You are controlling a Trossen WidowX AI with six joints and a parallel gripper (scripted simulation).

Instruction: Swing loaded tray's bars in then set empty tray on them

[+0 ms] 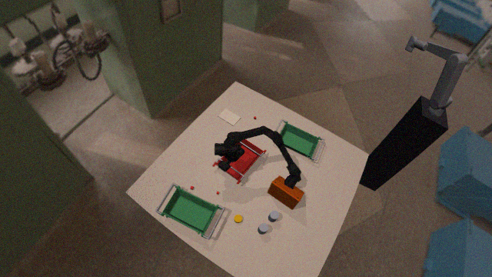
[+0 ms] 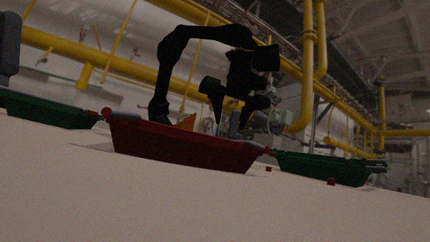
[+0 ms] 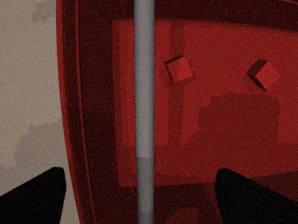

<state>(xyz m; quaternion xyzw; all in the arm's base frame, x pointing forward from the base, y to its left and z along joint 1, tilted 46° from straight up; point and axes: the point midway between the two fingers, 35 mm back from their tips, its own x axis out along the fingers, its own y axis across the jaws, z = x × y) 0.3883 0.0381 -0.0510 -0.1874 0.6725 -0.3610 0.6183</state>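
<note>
The green tray lies 45 cm to the right of my gripper tip, 31 cm behind it and 5 cm below it. Round my gripper tip: yellow disc: 27 cm to the left, 20 cm behind, 9 cm below; white card: 40 cm to the right, 24 cm ahead, 10 cm below.
</note>
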